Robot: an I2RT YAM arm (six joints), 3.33 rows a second.
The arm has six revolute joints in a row. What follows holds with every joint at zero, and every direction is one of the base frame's. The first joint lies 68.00 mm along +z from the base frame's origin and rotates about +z. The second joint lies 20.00 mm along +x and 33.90 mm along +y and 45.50 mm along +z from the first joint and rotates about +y. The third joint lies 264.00 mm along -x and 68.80 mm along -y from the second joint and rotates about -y. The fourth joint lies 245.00 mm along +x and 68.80 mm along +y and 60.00 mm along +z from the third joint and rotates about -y. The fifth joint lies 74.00 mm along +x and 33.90 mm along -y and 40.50 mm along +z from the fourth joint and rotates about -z. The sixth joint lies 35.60 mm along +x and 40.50 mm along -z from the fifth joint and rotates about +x. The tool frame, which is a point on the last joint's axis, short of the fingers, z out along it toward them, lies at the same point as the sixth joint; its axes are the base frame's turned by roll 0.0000, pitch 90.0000 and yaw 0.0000 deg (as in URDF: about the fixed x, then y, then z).
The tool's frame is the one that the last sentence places.
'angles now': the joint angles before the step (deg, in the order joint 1, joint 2, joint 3, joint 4, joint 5, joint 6). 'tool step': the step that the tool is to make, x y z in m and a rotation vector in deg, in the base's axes. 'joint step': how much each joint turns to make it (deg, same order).
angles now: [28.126, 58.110, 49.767, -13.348, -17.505, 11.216]
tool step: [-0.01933, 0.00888, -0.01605, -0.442, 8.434, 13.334]
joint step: [2.758, -0.765, -1.175, -7.679, -11.159, -1.304]
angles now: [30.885, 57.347, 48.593, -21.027, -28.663, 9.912]
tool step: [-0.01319, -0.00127, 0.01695, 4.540, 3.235, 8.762]
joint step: [0.105, -1.637, 2.828, -4.561, -10.274, 0.619]
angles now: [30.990, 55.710, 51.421, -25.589, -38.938, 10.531]
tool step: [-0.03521, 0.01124, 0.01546, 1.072, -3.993, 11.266]
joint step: [8.228, -3.970, 1.474, -3.840, -1.970, -3.542]
